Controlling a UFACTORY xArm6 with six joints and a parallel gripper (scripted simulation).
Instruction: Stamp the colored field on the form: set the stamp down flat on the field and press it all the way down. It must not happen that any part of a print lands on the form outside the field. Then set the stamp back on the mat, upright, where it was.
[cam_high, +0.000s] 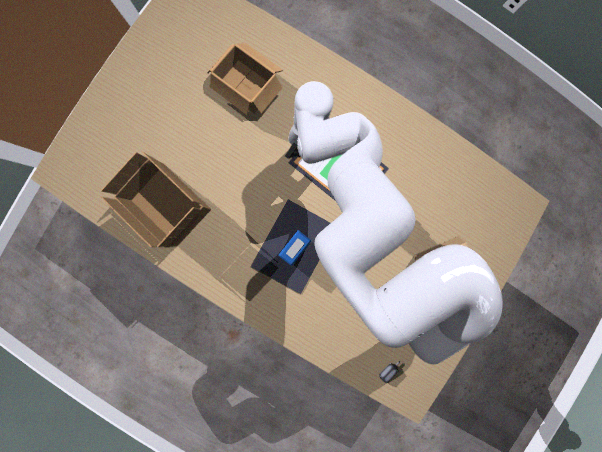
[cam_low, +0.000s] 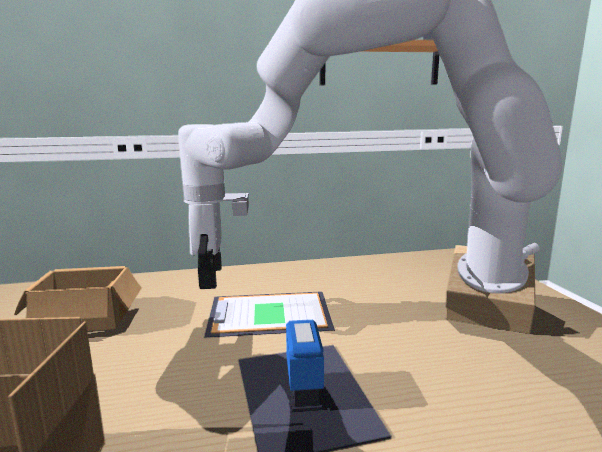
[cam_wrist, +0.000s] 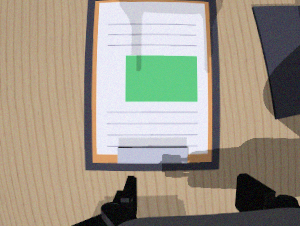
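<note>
Right now the blue stamp is 90 mm behind my hand, 280 mm to the left of it and 50 mm below it. Also, from my hand: clipboard with form (100 mm behind, 100 mm below); then dark mat (90 mm behind, 280 mm to the left, 100 mm below); then black stamp base (90 mm behind, 280 mm to the left, 80 mm below).
</note>
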